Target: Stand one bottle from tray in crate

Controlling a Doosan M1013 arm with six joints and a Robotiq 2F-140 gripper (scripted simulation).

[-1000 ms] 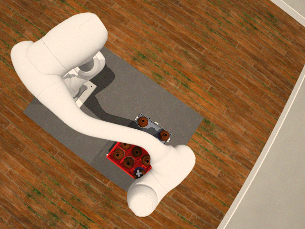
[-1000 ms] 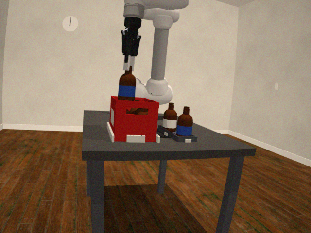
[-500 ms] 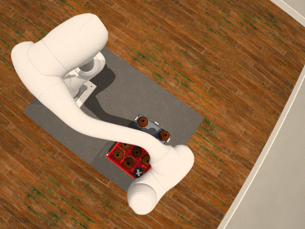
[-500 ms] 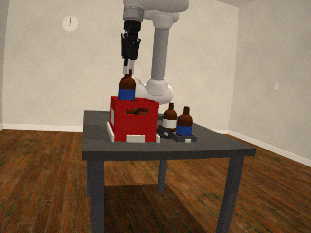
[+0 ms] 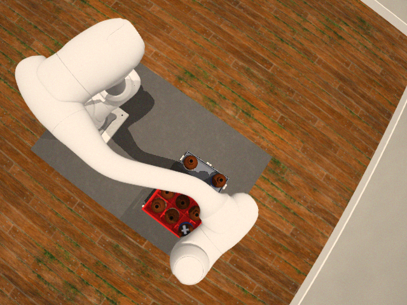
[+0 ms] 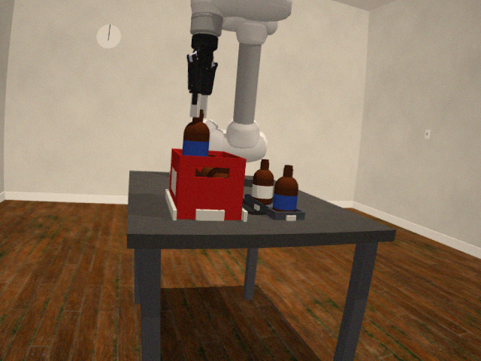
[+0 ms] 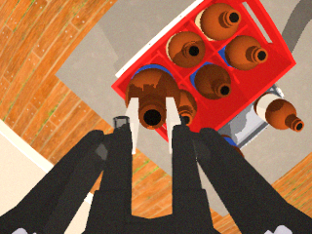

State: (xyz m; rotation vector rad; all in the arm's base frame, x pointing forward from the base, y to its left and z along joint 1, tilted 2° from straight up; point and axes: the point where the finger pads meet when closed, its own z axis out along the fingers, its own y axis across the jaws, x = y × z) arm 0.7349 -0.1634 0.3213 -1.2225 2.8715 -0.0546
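Right now the red crate is 23 cm below my hand, 9 cm behind it and 5 cm to the left of it. The rest, counted from my hand: tray (30 cm below, 29 cm to the left, 8 cm behind).
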